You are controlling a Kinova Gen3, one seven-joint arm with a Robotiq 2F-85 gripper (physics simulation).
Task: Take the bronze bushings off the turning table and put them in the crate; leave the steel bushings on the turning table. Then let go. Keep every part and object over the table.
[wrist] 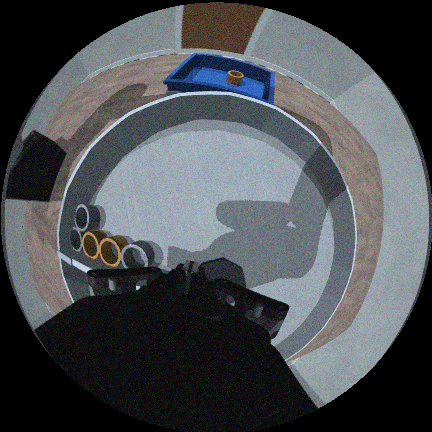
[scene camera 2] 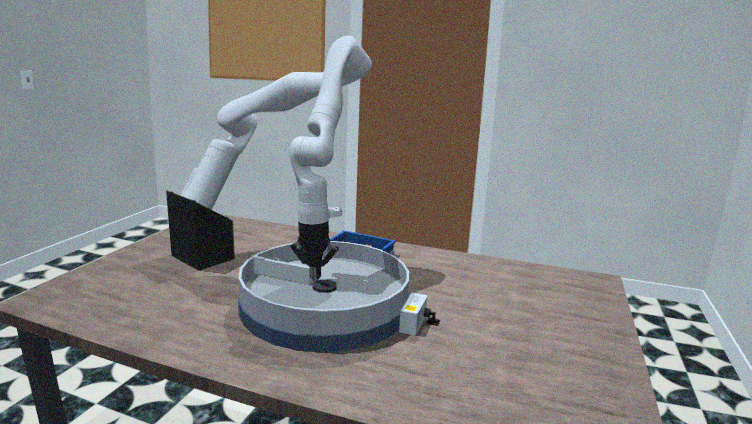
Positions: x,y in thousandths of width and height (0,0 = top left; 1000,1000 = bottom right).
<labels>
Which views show my gripper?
The wrist view and scene camera 2: all of them.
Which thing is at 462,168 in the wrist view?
A blue crate.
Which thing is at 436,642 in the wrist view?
My gripper.
</labels>
